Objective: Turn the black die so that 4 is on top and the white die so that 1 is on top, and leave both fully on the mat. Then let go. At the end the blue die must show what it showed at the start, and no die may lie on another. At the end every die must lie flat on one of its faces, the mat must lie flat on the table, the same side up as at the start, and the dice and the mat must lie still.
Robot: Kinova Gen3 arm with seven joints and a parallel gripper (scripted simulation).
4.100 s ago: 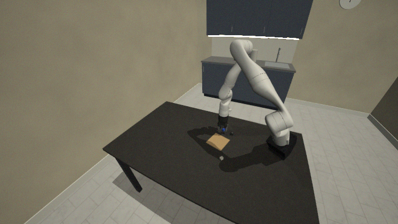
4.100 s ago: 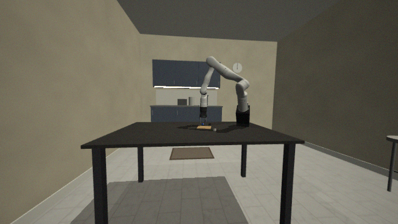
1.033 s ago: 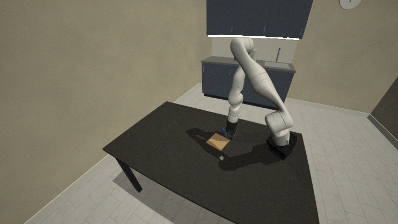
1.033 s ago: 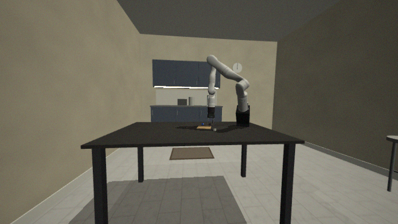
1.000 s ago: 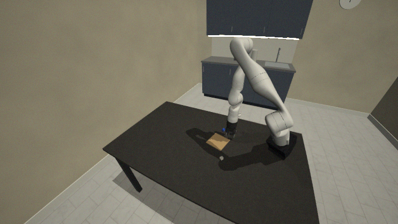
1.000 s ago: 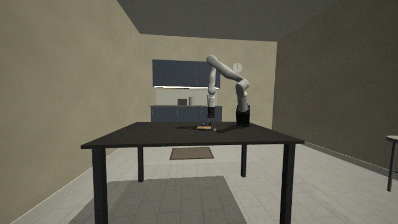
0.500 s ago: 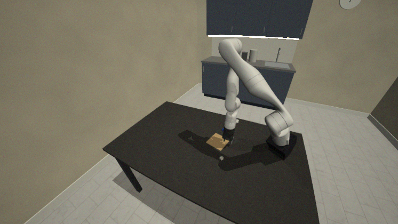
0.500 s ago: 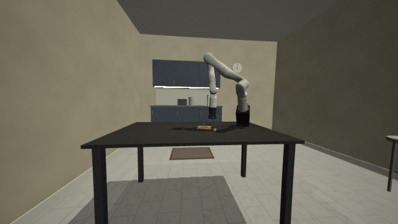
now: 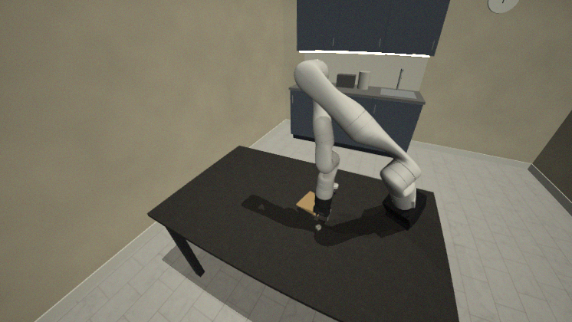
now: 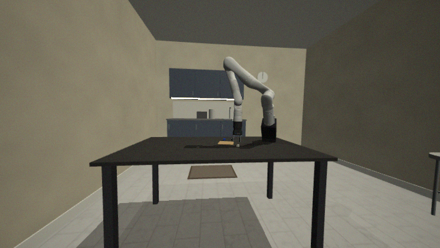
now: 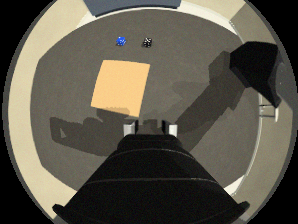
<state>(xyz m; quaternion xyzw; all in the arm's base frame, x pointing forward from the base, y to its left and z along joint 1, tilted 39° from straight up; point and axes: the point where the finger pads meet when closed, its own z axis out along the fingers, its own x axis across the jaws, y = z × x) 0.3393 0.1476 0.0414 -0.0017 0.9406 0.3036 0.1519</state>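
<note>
Right now the white die is 50 mm to the left of my hand, 40 mm below it and 10 mm behind it. The rest, counted from my hand: tan mat 90 mm to the right, 90 mm ahead, 50 mm below; black die 220 mm to the right, 40 mm below, 30 mm ahead; blue die 230 mm to the right, 110 mm ahead, 40 mm below.
</note>
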